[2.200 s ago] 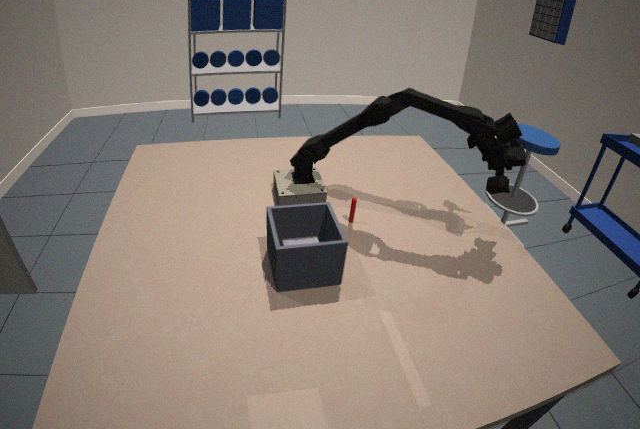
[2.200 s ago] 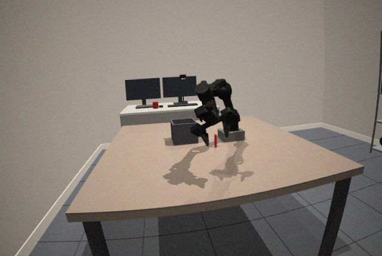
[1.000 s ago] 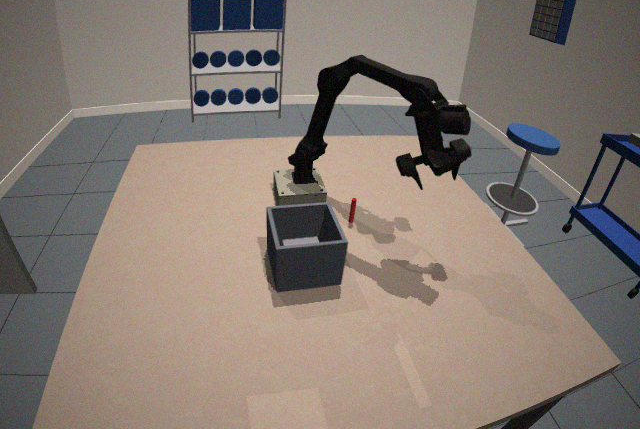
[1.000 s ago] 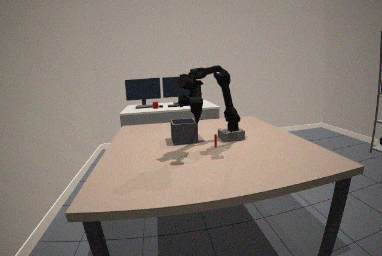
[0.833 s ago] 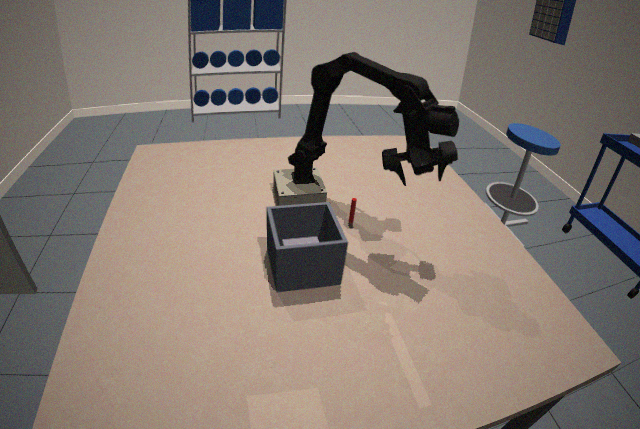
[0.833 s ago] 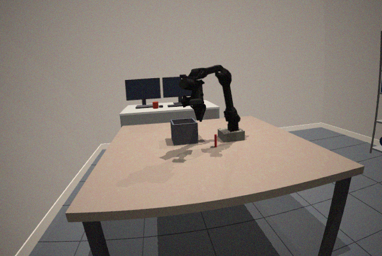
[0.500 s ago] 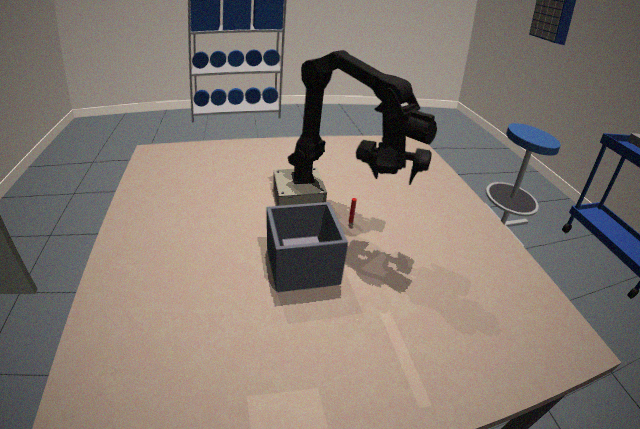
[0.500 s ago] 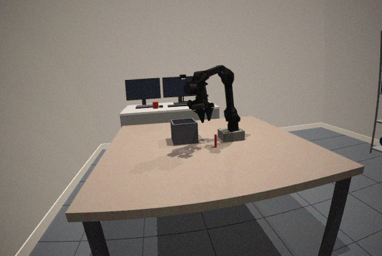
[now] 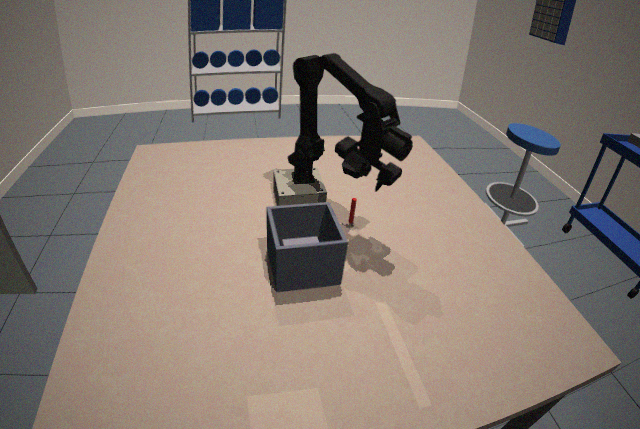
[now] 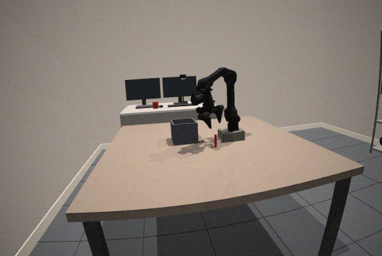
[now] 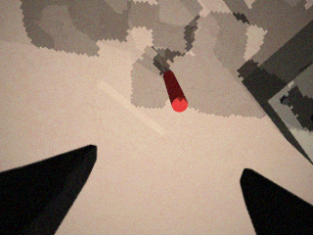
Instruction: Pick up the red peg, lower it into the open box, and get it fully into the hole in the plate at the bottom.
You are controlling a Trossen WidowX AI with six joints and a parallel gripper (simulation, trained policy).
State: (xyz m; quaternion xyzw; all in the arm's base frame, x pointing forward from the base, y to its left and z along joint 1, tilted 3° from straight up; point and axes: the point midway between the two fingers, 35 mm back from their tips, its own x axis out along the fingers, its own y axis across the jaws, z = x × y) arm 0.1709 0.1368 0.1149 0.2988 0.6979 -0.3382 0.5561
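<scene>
My gripper tip is now 10 cm above the red peg, 2 cm to the left of it and 1 cm past it. Also, from my gripper tip: plate: 20 cm to the right, 16 cm ahead, 9 cm below.
</scene>
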